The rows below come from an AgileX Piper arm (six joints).
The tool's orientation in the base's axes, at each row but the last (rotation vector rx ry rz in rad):
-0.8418, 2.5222, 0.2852
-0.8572, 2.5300, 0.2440
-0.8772, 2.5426, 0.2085
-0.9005, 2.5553, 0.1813
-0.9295, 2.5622, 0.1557
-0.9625, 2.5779, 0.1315
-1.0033, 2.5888, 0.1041
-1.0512, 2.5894, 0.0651
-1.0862, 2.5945, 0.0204
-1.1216, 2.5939, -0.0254
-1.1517, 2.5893, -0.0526
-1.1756, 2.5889, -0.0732
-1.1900, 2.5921, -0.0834
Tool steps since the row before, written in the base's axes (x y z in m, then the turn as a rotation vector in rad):
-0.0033, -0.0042, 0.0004, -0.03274, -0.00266, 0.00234
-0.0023, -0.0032, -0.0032, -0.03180, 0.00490, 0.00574
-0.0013, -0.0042, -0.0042, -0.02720, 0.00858, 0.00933
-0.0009, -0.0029, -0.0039, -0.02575, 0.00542, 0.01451
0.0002, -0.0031, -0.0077, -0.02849, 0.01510, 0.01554
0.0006, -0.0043, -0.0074, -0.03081, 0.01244, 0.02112
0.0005, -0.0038, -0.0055, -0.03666, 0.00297, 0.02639
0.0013, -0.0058, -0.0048, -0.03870, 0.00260, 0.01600
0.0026, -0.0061, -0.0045, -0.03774, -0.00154, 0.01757
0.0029, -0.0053, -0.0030, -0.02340, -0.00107, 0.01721
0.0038, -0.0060, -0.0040, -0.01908, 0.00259, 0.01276
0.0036, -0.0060, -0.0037, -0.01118, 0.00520, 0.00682
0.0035, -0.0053, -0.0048, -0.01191, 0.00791, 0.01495
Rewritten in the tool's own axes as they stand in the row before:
0.0043, -0.0013, -0.0029, 0.02331, 0.01798, -0.01475
0.0048, -0.0012, 0.0010, 0.01703, 0.02345, -0.01511
0.0051, -0.0025, 0.0021, 0.01015, 0.02351, -0.01564
0.0040, -0.0016, 0.0025, 0.00870, 0.02005, -0.02062
0.0049, -0.0023, 0.0063, 0.00447, 0.02923, -0.02018
0.0051, -0.0033, 0.0061, 0.00555, 0.02845, -0.02664
0.0040, -0.0028, 0.0045, 0.01370, 0.02496, -0.03519
0.0046, -0.0047, 0.0039, 0.01875, 0.02698, -0.02610
0.0039, -0.0056, 0.0042, 0.02050, 0.02320, -0.02787
0.0027, -0.0053, 0.0031, 0.01104, 0.01342, -0.02330
0.0030, -0.0062, 0.0044, 0.00680, 0.01349, -0.01747
0.0031, -0.0060, 0.0041, 0.00141, 0.01046, -0.00933
0.0029, -0.0052, 0.0052, -0.00208, 0.01139, -0.01714

